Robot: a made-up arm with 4 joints.
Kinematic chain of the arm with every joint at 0, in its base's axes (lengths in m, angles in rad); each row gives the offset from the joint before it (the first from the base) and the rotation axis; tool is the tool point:
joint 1: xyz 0 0 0.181 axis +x
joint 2: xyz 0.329 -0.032 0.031 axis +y
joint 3: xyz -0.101 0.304 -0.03 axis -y
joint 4: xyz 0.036 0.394 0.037 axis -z
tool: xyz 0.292 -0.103 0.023
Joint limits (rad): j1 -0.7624..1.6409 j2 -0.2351..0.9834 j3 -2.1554..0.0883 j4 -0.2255..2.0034
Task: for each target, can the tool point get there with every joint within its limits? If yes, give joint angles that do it. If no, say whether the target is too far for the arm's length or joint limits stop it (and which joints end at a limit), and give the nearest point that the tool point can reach.
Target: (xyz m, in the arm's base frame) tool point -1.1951 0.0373 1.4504
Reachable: no: too far | nearest point -0.0954 0.0186 0.8127 | short by 1.271 m
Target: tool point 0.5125 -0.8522 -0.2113
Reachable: no: joint limits stop it (at a limit: joint 1, joint 2) | nearest point 0.3025 -0.2881 0.5869 | short by 1.000 m
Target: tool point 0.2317 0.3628 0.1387
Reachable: yes | joints -0.2592 -0.1230 -0.4347 1.4138
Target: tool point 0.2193 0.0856 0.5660
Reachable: yes | joints 1.1091 -0.1292 -0.9821 1.6478
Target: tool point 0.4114 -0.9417 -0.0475
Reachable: no: joint limits stop it (at a limit: joint 1, joint 2, joint 4) | nearest point 0.2836 -0.3152 0.6040 | short by 0.913 m
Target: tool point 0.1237 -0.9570 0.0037
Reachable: no: joint limits stop it (at a limit: joint 1, joint 2, joint 4) | nearest point 0.2212 -0.3166 0.6039 | short by 0.883 m
